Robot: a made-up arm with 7 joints.
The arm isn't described. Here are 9 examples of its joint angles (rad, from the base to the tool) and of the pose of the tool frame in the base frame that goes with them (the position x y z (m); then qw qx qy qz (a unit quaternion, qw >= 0)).
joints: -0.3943 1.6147 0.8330 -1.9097 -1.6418 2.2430 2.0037
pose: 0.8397 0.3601 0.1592 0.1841 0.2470 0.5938 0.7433
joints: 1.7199 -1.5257 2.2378 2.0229 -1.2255 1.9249 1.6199
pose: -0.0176 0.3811 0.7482 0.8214 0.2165 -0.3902 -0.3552
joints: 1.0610 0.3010 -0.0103 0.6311 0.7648 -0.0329 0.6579
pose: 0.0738 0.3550 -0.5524 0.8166 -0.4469 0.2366 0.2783
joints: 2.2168 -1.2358 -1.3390 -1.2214 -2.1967 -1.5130 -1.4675
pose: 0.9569 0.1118 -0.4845 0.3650 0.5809 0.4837 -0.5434
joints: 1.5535 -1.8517 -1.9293 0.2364 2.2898 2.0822 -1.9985
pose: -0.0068 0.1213 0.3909 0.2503 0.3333 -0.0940 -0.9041
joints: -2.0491 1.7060 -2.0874 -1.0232 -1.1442 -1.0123 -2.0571
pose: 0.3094 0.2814 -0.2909 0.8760 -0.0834 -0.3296 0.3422
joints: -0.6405 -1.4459 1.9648 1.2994 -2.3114 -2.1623 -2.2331
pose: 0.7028 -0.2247 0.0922 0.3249 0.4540 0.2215 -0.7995
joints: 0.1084 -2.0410 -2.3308 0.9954 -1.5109 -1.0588 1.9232
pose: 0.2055 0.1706 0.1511 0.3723 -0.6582 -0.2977 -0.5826
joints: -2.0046 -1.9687 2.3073 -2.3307 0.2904 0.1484 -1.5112
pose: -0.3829 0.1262 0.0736 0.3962 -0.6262 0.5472 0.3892
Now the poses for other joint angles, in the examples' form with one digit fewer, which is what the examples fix.
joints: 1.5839 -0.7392 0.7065 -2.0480 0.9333 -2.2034 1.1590
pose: 0.270 0.354 -0.333 0.663 -0.333 -0.406 0.533
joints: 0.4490 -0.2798 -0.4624 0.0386 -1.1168 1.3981 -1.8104
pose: 0.132 -0.053 -0.185 0.069 -0.642 -0.399 -0.651
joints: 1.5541 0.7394 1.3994 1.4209 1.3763 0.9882 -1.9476
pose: 0.532 0.052 -0.131 0.894 0.213 0.271 -0.288
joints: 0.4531 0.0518 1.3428 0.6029 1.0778 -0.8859 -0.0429
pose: 0.207 -0.370 -0.450 0.331 0.323 0.499 -0.733
